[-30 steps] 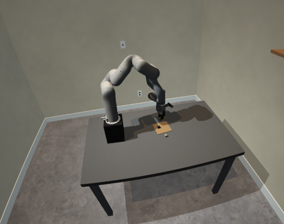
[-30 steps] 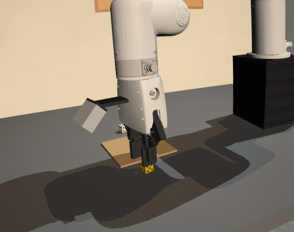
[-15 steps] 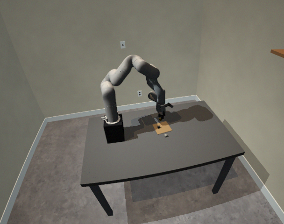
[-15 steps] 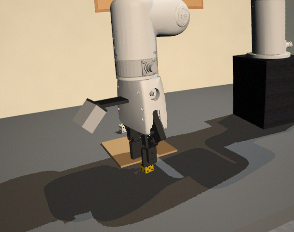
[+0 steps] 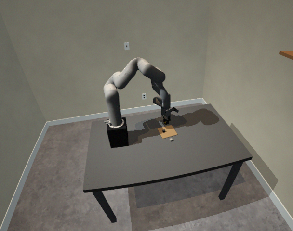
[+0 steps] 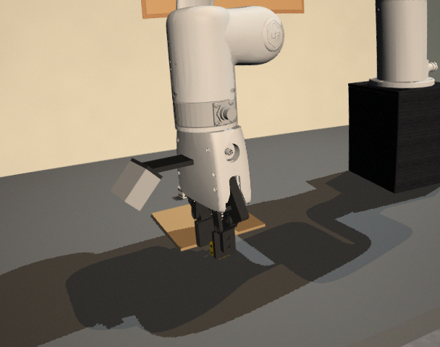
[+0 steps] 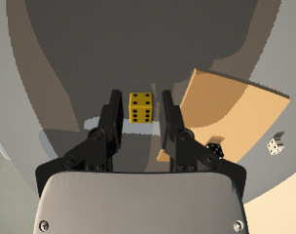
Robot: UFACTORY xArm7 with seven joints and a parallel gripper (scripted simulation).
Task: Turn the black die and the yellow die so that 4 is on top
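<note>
My hand is 10 mm past the yellow die and 20 mm above it. The rest, counted from my hand: tan mat 30 mm behind, 110 mm to the right, 30 mm below; then black die 60 mm behind, 100 mm to the right, 20 mm below; then white die 40 mm behind, 230 mm to the right, 20 mm below.
</note>
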